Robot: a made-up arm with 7 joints. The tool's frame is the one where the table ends. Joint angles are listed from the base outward.
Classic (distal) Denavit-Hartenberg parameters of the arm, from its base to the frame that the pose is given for. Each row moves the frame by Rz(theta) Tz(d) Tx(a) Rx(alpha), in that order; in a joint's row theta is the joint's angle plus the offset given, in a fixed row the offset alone. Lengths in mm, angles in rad.
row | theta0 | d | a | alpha
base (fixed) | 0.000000 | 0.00 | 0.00 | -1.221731
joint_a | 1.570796 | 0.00 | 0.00 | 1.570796
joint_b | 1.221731 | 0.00 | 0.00 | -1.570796
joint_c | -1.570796 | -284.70 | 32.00 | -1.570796
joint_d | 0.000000 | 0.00 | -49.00 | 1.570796
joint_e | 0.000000 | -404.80 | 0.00 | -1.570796
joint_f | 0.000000 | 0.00 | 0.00 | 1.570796
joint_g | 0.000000 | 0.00 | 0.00 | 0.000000
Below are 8 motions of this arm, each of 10 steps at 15 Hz.
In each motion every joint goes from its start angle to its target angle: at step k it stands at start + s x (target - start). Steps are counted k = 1, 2, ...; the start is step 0. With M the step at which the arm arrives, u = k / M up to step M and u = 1 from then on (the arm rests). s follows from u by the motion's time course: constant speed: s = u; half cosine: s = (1 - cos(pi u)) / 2; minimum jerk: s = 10 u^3 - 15 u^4 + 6 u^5.
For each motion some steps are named. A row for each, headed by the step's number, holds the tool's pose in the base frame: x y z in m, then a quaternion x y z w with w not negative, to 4 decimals.
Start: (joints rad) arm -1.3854 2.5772 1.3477 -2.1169 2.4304 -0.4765 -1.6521
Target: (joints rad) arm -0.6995 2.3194 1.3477 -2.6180 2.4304 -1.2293 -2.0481
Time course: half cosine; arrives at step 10
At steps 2, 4, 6, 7, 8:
2: -0.3357 -0.1994 0.1150 -0.3188 0.5502 0.1798 0.7505
4: -0.2700 -0.2105 0.1477 -0.2837 0.6023 0.1608 0.7286
6: -0.1874 -0.2151 0.1647 -0.2511 0.6747 0.1271 0.6823
7: -0.1517 -0.2139 0.1643 -0.2414 0.7086 0.1089 0.6540
8: -0.1248 -0.2117 0.1607 -0.2363 0.7355 0.0934 0.6280

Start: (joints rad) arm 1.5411 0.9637 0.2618 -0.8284 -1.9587 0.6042 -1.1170
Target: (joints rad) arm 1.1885 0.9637 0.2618 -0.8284 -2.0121 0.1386 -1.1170
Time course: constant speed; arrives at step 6
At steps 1, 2, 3, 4, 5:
1: -0.4142 0.4923 -0.1666 0.1468 -0.5671 0.7682 0.2582
2: -0.3944 0.5004 -0.1889 0.1426 -0.5508 0.7866 0.2399
3: -0.3733 0.5081 -0.2101 0.1379 -0.5333 0.8043 0.2229
4: -0.3508 0.5154 -0.2301 0.1328 -0.5145 0.8215 0.2069
5: -0.3272 0.5222 -0.2488 0.1273 -0.4946 0.8380 0.1922

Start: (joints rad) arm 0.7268 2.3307 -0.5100 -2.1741 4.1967 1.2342 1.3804
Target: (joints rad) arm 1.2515 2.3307 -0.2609 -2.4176 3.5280 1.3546 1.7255
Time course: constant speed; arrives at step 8
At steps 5, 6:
5: 0.0819 0.2008 -0.2909 0.0116 -0.6784 -0.7212 0.1397
6: 0.0650 0.1867 -0.2940 -0.0415 -0.6984 -0.7008 0.1389

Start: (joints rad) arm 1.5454 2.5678 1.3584 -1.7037 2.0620 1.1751 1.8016
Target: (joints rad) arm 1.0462 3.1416 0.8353 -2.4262 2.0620 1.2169 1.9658
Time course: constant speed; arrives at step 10
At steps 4, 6, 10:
4: 0.4007 -0.1505 -0.1454 0.1277 0.1391 0.3959 0.8987
6: 0.3297 -0.1816 -0.1735 0.2141 0.1408 0.3179 0.9129
10: 0.1950 -0.1653 -0.2160 0.4019 0.1212 0.1864 0.8883

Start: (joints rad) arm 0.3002 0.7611 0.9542 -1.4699 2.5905 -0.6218 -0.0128
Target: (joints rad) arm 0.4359 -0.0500 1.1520 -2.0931 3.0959 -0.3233 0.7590
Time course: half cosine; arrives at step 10
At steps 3, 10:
3: 0.1536 0.5072 -0.1227 0.3179 0.6412 -0.6723 0.1894
10: 0.0404 0.3810 -0.1865 0.6355 0.3215 -0.4788 0.5133

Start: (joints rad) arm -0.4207 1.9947 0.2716 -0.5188 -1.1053 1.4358 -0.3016
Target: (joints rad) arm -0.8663 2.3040 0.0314 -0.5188 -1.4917 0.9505 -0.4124
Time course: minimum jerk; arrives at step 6
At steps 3, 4, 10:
3: 0.0435 0.5110 0.4577 0.7934 0.4718 0.3330 0.1923
4: -0.0193 0.4851 0.4866 0.7813 0.5207 0.3035 0.1624
10: -0.0697 0.4678 0.4988 0.7633 0.5622 0.2808 0.1499

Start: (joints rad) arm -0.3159 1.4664 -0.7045 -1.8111 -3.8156 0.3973 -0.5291
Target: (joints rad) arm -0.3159 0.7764 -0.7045 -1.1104 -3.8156 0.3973 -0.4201
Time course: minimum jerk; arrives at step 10
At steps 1, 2, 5, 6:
1: 0.4282 0.1643 -0.1937 -0.3540 -0.3521 -0.0411 0.8654
2: 0.4324 0.1672 -0.2026 -0.3591 -0.3532 -0.0253 0.8635
5: 0.4550 0.1771 -0.2974 -0.4000 -0.3403 0.1180 0.8428
6: 0.4560 0.1710 -0.3422 -0.4133 -0.3236 0.1764 0.8327

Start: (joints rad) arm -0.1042 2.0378 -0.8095 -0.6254 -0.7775 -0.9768 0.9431
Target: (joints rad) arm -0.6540 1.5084 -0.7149 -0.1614 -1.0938 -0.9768 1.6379
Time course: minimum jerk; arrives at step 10
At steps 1, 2, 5, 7, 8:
1: 0.1663 0.6424 0.1557 0.3043 0.0363 -0.4887 0.8169
2: 0.1647 0.6456 0.1503 0.3082 0.0212 -0.4703 0.8266
5: 0.1679 0.6655 0.0889 0.3077 -0.1121 -0.2988 0.8964
7: 0.1947 0.6656 0.0327 0.2675 -0.2016 -0.1670 0.9273
8: 0.2075 0.6622 0.0150 0.2488 -0.2257 -0.1271 0.9333

